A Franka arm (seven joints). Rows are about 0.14 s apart.
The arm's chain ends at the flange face. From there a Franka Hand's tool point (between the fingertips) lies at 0.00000 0.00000 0.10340 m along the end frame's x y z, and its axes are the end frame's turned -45 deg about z.
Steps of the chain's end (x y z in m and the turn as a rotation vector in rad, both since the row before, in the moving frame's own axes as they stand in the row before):
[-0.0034 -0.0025 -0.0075 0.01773 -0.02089 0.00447]
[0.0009 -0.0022 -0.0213 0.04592 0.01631 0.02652]
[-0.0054 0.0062 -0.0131 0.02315 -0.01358 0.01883]
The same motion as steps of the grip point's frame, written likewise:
[-0.0009 -0.0070 -0.0075 0.02731 -0.00223 0.00447]
[0.0068 -0.0030 -0.0214 0.02094 0.04400 0.02652]
[-0.0075 -0.0021 -0.0131 0.02597 0.00677 0.01883]

